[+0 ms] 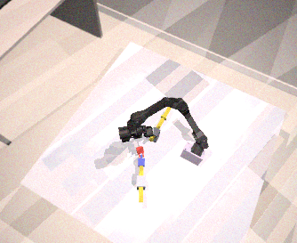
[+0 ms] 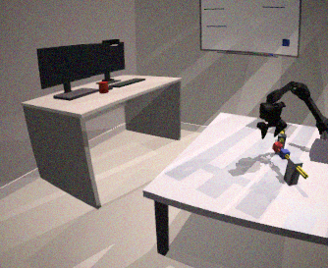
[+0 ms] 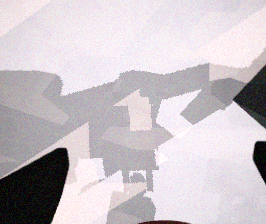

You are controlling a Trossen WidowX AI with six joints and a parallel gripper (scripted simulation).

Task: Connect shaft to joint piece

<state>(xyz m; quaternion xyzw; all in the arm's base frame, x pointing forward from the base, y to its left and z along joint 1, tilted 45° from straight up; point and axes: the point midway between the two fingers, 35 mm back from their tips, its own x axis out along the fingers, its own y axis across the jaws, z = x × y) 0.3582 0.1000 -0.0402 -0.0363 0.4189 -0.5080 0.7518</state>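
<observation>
My gripper tip is now 60 mm past the red joint piece, 60 mm to the right of it and 20 mm above it.
</observation>
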